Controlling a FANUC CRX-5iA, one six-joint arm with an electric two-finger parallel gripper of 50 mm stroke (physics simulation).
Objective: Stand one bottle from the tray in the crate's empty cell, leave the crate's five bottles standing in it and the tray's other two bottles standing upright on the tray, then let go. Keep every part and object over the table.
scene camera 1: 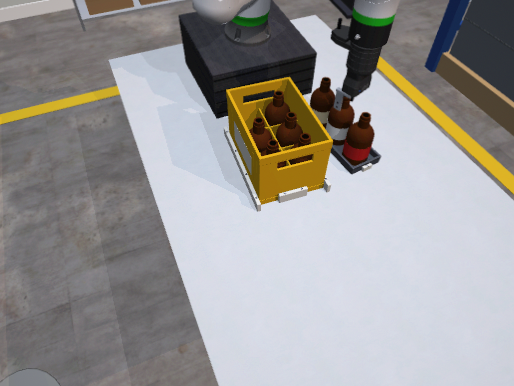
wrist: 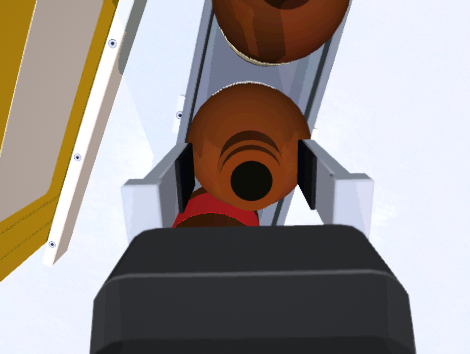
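Pixels of known places: gripper, fingertip midpoint: (scene camera 1: 343,104) (wrist: 245,163); arm's base, origin of the base link: (scene camera 1: 247,33).
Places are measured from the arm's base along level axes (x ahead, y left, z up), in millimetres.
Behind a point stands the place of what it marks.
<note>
The yellow crate (scene camera 1: 295,175) {z -85, x 550, y -40 mm} (wrist: 30,225) {z -104, x 510, y 47 mm} holds several brown bottles standing; its far-left cell in the scene view shows no bottle. Right of it, the dark tray (scene camera 1: 356,167) {z -144, x 526, y 156 mm} (wrist: 210,70) {z -163, x 353, y 120 mm} carries three upright bottles: a back one (scene camera 1: 322,97) {z -51, x 319, y 130 mm} (wrist: 280,30) {z -48, x 319, y 153 mm}, a middle one (scene camera 1: 341,119) {z -64, x 410, y 150 mm} (wrist: 250,117) {z -46, x 361, y 158 mm} with a pale label, and a front one (scene camera 1: 360,134) {z -52, x 492, y 164 mm} (wrist: 215,210) {z -101, x 436, y 167 mm} with a red label. My gripper (scene camera 1: 345,102) {z -36, x 381, y 164 mm} (wrist: 245,163) {z -36, x 381, y 164 mm} is open, with its fingers on either side of the middle bottle's neck and holding nothing. Fingertip height is hard to judge.
White locating strips (scene camera 1: 292,195) {z -149, x 562, y -48 mm} (wrist: 85,135) {z -138, x 438, y 52 mm} stand along the crate's base. The black robot pedestal (scene camera 1: 250,60) {z -8, x 141, y -34 mm} is behind the crate. The back and front tray bottles stand close to the middle one. The crate's wall rises beside the tray.
</note>
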